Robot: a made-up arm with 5 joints.
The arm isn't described. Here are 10 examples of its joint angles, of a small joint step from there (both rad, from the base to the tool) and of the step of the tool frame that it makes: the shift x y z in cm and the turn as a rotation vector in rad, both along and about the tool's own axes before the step.
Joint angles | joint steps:
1: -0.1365 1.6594 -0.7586 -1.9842 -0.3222 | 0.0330 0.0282 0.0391 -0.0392 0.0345
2: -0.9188 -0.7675 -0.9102 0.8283 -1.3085 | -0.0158 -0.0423 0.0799 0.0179 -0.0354
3: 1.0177 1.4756 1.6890 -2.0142 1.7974 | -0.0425 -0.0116 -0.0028 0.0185 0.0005
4: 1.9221 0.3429 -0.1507 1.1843 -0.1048 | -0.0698 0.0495 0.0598 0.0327 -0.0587
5: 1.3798 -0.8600 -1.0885 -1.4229 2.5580 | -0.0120 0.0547 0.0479 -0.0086 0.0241
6: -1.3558 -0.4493 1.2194 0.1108 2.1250 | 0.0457 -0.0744 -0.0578 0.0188 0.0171
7: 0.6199 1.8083 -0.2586 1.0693 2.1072 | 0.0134 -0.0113 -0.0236 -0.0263 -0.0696
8: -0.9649 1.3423 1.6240 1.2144 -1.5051 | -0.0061 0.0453 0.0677 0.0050 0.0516
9: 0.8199 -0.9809 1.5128 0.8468 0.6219 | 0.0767 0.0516 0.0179 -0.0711 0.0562
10: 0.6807 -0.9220 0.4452 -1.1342 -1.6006 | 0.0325 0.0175 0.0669 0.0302 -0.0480
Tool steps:
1: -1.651 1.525 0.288 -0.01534 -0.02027 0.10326
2: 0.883 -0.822 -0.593 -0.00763 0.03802 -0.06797
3: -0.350 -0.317 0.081 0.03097 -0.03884 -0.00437
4: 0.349 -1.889 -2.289 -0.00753 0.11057 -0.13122
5: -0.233 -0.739 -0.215 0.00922 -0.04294 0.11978
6: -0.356 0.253 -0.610 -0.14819 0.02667 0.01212
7: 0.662 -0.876 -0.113 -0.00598 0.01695 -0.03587
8: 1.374 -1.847 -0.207 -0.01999 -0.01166 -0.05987
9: -0.479 0.068 -0.252 -0.03826 0.03095 -0.03097
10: -0.532 0.333 -2.009 -0.06808 0.01707 0.00209
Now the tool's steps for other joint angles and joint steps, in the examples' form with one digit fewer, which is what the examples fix.
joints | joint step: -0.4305 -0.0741 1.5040 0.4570 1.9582 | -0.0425 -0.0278 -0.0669 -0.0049 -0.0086
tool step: -0.15 -0.67 -0.04 -0.0560 0.0552 0.0603
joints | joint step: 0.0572 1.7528 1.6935 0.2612 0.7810 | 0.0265 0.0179 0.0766 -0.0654 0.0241
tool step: -0.33 0.58 -0.87 0.0205 0.1237 0.0377
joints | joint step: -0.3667 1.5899 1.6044 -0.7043 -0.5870 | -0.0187 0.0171 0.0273 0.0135 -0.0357
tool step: 0.31 0.04 -0.95 -0.0127 0.0510 -0.0223
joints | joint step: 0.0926 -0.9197 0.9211 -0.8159 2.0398 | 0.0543 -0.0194 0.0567 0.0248 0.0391
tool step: -0.50 0.50 -0.25 0.0340 -0.0586 0.0086
